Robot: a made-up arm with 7 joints. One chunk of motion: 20 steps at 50 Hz.
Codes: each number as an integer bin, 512 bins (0 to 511) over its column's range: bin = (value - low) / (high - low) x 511, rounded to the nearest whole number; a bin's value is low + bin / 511 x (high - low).
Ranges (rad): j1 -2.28..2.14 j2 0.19..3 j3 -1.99..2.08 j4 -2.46..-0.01 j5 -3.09..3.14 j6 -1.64..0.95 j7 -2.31..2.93
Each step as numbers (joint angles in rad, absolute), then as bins.
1 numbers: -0.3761 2.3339 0.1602 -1.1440 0.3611 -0.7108 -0.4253
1 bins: 220 390 270 274 283 183 184
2 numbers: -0.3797 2.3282 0.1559 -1.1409 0.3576 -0.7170 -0.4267
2 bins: 220 389 269 275 283 182 184
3 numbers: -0.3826 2.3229 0.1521 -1.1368 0.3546 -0.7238 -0.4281
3 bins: 219 388 269 276 283 181 184
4 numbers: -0.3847 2.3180 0.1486 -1.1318 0.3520 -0.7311 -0.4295
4 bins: 219 387 269 277 282 179 183
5 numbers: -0.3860 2.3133 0.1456 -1.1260 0.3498 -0.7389 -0.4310
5 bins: 219 386 268 278 282 178 183
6 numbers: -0.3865 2.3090 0.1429 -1.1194 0.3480 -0.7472 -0.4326
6 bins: 219 385 268 280 282 176 183
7 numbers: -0.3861 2.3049 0.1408 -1.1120 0.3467 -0.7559 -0.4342
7 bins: 219 385 268 281 282 174 183
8 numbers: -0.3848 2.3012 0.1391 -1.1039 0.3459 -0.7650 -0.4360
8 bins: 219 384 267 283 282 173 183
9 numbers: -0.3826 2.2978 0.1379 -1.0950 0.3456 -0.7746 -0.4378
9 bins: 219 383 267 285 282 171 183
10 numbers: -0.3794 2.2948 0.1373 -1.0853 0.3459 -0.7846 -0.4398
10 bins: 220 383 267 287 282 169 182
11 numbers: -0.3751 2.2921 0.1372 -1.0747 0.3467 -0.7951 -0.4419
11 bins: 220 382 267 289 282 167 182
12 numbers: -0.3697 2.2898 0.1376 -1.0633 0.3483 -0.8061 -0.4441
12 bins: 221 382 267 291 282 165 182
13 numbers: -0.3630 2.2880 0.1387 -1.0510 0.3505 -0.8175 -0.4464
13 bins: 222 382 267 294 282 162 182
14 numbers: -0.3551 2.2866 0.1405 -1.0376 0.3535 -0.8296 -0.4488
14 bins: 223 381 267 297 282 160 182
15 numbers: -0.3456 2.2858 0.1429 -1.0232 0.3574 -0.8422 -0.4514
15 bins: 224 381 268 300 283 157 181
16 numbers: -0.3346 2.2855 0.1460 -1.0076 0.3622 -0.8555 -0.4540
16 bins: 225 381 268 303 283 155 181
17 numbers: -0.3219 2.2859 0.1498 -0.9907 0.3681 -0.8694 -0.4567
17 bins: 226 381 269 306 284 152 181
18 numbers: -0.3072 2.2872 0.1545 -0.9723 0.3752 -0.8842 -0.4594
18 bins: 228 381 269 310 284 149 180
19 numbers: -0.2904 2.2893 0.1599 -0.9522 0.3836 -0.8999 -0.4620
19 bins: 230 382 270 314 285 146 180
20 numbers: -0.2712 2.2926 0.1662 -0.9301 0.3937 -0.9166 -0.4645
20 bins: 232 382 271 319 286 143 180
